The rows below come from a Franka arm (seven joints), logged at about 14 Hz.
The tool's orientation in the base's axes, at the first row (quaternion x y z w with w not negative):
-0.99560 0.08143 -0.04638 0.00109
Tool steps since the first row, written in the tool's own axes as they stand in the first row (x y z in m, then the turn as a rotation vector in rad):
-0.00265 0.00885 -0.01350 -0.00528 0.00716 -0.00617
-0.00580 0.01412 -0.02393 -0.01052 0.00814 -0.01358
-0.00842 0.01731 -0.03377 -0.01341 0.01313 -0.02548
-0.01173 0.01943 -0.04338 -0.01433 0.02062 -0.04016
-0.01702 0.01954 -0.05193 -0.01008 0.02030 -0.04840
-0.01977 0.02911 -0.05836 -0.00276 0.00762 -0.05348
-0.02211 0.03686 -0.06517 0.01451 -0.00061 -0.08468
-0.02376 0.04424 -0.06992 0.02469 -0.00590 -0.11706
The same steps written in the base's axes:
-0.00529 -0.00823 0.01311 -0.00692 -0.00618 0.00559
-0.01020 -0.01286 0.02316 -0.01291 -0.00625 0.01247
-0.01420 -0.01553 0.03268 -0.01766 -0.01064 0.02401
-0.01869 -0.01704 0.04192 -0.02114 -0.01781 0.03847
-0.02469 -0.01624 0.04995 -0.01767 -0.01813 0.04707
-0.02954 -0.02520 0.05600 -0.00889 -0.00678 0.05292
-0.03372 -0.03243 0.06249 0.00652 -0.00130 0.08566
-0.03698 -0.03942 0.06700 0.01438 0.00245 0.11889

